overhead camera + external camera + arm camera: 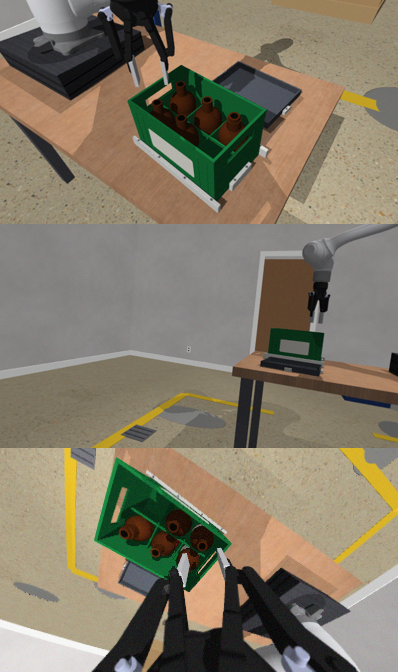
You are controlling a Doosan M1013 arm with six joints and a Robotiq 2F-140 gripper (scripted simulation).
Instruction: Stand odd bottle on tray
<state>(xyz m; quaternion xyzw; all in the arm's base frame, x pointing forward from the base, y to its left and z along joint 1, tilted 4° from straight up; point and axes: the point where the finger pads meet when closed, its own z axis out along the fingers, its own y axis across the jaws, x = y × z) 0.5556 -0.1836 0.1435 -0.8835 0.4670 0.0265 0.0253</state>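
Right now the crate is 17 cm below my hand, 9 cm ahead of it and 3 cm to the left of it. Also, from my hand: grey tray (31 cm to the left, 25 cm below, 13 cm ahead).
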